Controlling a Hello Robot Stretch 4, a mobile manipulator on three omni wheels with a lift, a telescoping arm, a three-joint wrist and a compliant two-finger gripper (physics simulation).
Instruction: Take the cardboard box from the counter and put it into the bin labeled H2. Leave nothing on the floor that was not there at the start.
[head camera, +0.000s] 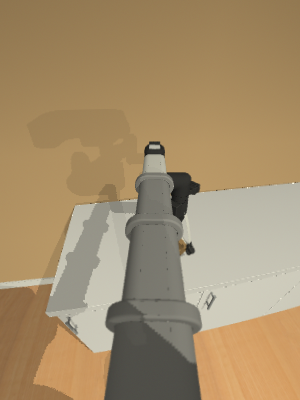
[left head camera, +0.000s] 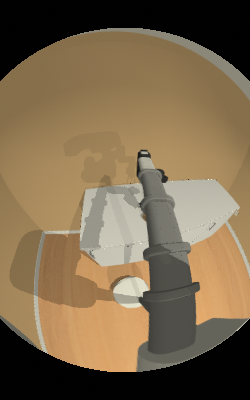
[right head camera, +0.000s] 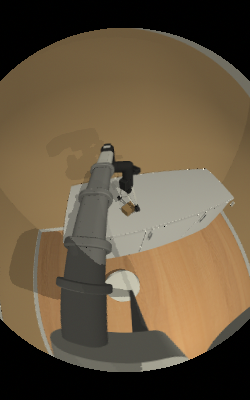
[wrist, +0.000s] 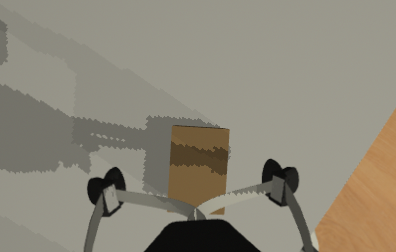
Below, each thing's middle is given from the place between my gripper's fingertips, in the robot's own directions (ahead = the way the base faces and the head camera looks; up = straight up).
Scene:
I see my gripper 1 cm to the left of the brown cardboard box (wrist: 199, 155) and 4 cm above it.

